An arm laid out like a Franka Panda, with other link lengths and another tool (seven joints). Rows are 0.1 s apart.
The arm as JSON. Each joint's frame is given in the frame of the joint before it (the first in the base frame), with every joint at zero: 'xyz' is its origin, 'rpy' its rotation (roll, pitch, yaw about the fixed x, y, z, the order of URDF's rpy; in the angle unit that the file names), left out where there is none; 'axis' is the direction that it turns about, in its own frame. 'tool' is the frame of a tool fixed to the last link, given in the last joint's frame.
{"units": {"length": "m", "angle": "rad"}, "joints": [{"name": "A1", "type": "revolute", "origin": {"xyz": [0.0, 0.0, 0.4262], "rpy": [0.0, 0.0, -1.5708]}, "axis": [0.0, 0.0, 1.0]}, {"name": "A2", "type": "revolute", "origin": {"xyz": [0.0, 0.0, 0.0], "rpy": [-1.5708, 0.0, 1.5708]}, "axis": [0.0, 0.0, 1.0]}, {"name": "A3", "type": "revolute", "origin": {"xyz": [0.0, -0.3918, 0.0], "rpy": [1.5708, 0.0, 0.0]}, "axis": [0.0, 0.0, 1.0]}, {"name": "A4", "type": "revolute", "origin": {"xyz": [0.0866, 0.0, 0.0], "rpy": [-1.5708, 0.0, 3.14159]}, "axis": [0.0, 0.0, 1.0]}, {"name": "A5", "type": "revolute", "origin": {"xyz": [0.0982, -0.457, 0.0], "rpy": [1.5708, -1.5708, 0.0]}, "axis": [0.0, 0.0, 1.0]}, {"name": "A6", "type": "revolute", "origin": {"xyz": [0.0, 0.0, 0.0], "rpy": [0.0, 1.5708, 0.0]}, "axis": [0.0, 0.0, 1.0]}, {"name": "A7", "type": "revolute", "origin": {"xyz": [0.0, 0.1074, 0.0], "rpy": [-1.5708, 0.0, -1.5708]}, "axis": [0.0, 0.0, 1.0]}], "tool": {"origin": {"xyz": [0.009, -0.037, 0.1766], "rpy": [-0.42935, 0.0, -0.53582]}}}
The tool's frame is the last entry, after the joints.
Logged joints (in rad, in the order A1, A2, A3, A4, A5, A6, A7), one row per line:
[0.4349 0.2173 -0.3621 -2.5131 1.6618 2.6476 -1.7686]
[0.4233 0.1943 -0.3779 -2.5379 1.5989 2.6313 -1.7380]
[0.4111 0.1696 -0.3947 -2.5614 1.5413 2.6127 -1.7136]
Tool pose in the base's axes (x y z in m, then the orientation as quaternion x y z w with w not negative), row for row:
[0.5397 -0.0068 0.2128 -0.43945 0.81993 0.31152 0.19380]
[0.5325 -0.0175 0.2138 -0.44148 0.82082 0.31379 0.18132]
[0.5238 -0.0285 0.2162 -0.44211 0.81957 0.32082 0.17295]
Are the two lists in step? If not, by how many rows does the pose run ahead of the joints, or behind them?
The pose runs 1 row behind the joints: the pose in row i belongs to the joints in row i - 1.
